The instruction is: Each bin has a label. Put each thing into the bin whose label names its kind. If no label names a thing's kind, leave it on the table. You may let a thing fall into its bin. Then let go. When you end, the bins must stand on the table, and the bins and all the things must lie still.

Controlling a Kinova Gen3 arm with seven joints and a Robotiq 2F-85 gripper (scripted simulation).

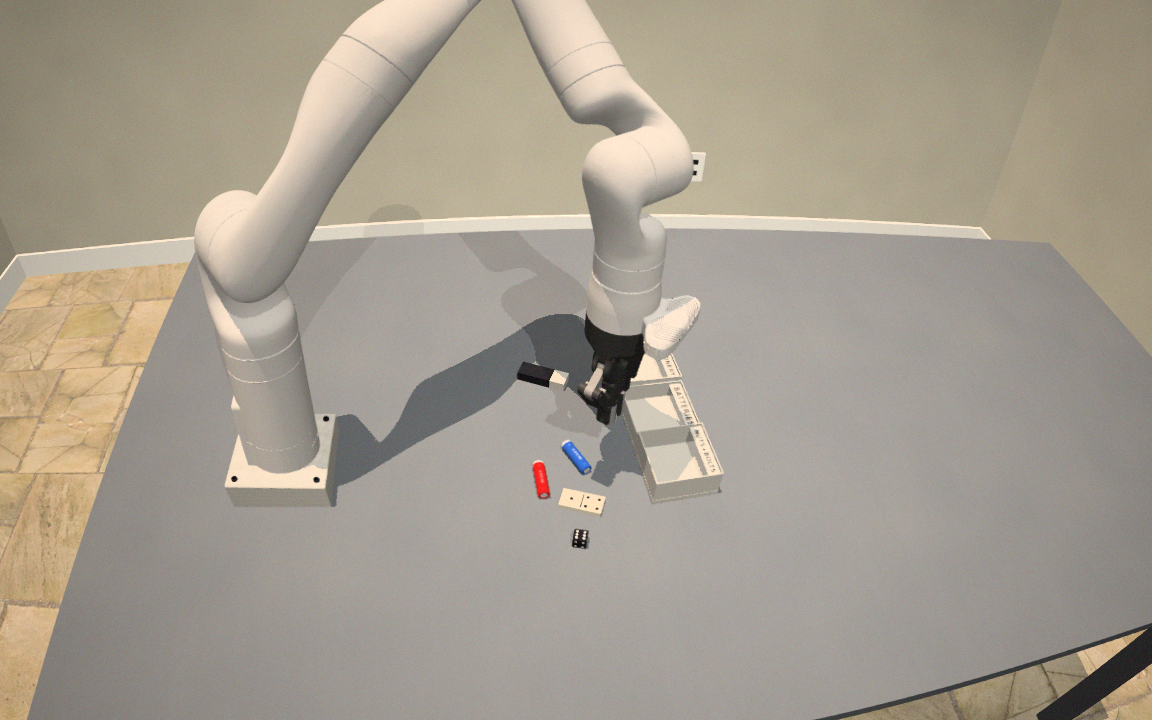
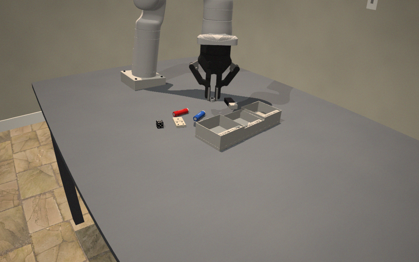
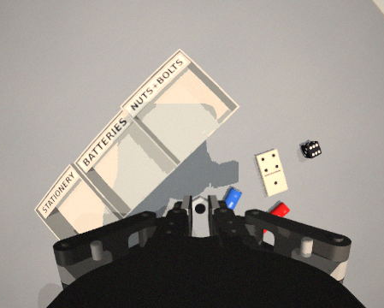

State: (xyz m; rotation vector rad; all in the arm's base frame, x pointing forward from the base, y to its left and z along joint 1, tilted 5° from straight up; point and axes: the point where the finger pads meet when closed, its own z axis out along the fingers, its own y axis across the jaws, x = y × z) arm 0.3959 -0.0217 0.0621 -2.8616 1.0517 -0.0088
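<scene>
My hand is 80 mm past the red battery, 40 mm to the left of it and 80 mm above it. From my hand the other things lie so: blue battery 40 mm behind, 10 mm to the right, 80 mm below; bin row 80 mm ahead, 40 mm to the left, 60 mm below; nut 20 mm below.
</scene>
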